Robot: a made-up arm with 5 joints. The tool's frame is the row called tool. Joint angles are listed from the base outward.
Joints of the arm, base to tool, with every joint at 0 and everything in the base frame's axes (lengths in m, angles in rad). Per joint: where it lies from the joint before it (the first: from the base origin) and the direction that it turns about. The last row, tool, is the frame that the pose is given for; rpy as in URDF.
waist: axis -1 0 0 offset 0.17 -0.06 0.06
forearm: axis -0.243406 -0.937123 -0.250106 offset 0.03 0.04 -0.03
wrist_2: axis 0 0 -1 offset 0.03 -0.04 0.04
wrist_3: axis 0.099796 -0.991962 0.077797 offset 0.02 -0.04 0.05
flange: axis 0 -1 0 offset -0.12 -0.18 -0.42
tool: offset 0 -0.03 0.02 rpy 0.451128 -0.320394 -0.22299
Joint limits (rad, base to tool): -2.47..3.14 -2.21..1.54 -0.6..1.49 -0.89..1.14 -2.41..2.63
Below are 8 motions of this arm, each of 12 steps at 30 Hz.
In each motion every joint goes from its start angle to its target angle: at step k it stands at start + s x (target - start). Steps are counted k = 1, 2, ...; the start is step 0. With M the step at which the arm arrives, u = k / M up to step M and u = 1 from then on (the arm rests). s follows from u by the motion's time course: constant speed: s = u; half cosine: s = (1 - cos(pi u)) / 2; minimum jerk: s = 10 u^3 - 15 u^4 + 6 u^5.
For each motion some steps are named. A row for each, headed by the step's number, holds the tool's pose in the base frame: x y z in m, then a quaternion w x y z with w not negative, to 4 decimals.
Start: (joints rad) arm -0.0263 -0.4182 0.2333 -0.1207 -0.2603
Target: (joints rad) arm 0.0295 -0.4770 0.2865 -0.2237 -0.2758
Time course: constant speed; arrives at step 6
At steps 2, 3, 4, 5, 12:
2: -0.0628 -0.2630 -0.1897 0.9349 0.1776 0.2180 -0.2165
3: -0.0706 -0.2636 -0.1792 0.9318 0.1705 0.2303 -0.2228
4: -0.0781 -0.2640 -0.1684 0.9285 0.1633 0.2425 -0.2291
5: -0.0854 -0.2641 -0.1574 0.9248 0.1562 0.2545 -0.2355
12: -0.0924 -0.2640 -0.1463 0.9210 0.1491 0.2665 -0.2420

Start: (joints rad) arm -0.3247 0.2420 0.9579 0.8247 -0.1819
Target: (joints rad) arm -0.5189 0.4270 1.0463 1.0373 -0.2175
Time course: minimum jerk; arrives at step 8
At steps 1, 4, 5, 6, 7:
1: 0.2379 -0.2961 -0.3161 0.6744 0.1295 -0.5530 -0.4718
4: 0.2505 -0.3054 -0.3130 0.6164 0.1259 -0.5899 -0.5061
5: 0.2522 -0.3104 -0.3116 0.5888 0.1215 -0.6043 -0.5228
6: 0.2518 -0.3144 -0.3106 0.5675 0.1170 -0.6142 -0.5358
7: 0.2511 -0.3164 -0.3102 0.5566 0.1143 -0.6188 -0.5424

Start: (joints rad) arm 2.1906 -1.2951 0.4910 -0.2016 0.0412
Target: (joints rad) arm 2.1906 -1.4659 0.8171 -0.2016 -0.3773
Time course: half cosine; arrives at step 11
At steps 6, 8, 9, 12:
6: -0.1201 0.1128 0.1563 0.3541 -0.6606 0.0033 -0.6620
8: -0.1157 0.1251 0.1299 0.2993 -0.6316 -0.0046 -0.7152
9: -0.1138 0.1293 0.1203 0.2792 -0.6198 -0.0081 -0.7333
12: -0.1121 0.1326 0.1122 0.2620 -0.6094 -0.0113 -0.7482

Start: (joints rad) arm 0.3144 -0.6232 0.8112 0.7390 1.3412
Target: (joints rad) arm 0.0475 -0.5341 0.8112 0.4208 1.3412
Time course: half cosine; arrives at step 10
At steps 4, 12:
4: 0.0350 -0.3688 -0.2373 0.6255 -0.1403 -0.7653 0.0583
12: -0.0270 -0.2644 -0.2641 0.6826 -0.0893 -0.7231 -0.0570

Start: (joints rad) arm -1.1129 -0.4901 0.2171 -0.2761 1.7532
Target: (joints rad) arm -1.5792 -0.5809 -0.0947 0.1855 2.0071
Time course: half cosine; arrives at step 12
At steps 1, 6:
1: -0.1228 0.0298 -0.2177 0.5371 0.5558 -0.5343 -0.3423
6: -0.0404 0.1832 -0.2288 0.3321 0.5943 -0.5949 -0.4273

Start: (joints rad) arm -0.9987 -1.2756 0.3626 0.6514 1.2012
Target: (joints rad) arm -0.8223 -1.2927 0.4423 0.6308 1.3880
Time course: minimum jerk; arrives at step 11
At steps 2, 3, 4, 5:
2: -0.0517 0.1436 -0.2828 0.6143 0.6283 -0.3835 -0.2843
3: -0.0533 0.1361 -0.2856 0.6188 0.6197 -0.3914 -0.2828
4: -0.0558 0.1247 -0.2897 0.6253 0.6064 -0.4035 -0.2801
5: -0.0588 0.1104 -0.2942 0.6330 0.5899 -0.4184 -0.2762

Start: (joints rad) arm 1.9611 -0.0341 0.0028 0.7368 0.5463
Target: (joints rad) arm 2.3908 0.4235 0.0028 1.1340 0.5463
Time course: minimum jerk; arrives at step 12
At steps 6, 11, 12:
6: 0.5426 -0.1097 0.3792 0.4243 -0.3597 -0.2757 0.7839
11: 0.5992 0.0842 0.2724 0.2721 -0.2649 -0.1693 0.9095
12: 0.5995 0.0860 0.2708 0.2706 -0.2637 -0.1680 0.9105

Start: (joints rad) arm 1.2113 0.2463 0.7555 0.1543 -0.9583
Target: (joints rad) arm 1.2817 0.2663 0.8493 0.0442 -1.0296
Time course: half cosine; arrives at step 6
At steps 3, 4, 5, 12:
3: 0.0944 -0.4707 0.0847 0.8269 -0.2485 -0.2498 -0.4384
4: 0.0847 -0.4679 0.0788 0.8212 -0.2415 -0.2466 -0.4545
5: 0.0780 -0.4659 0.0741 0.8170 -0.2361 -0.2443 -0.4660
12: 0.0756 -0.4651 0.0724 0.8155 -0.2340 -0.2434 -0.4701

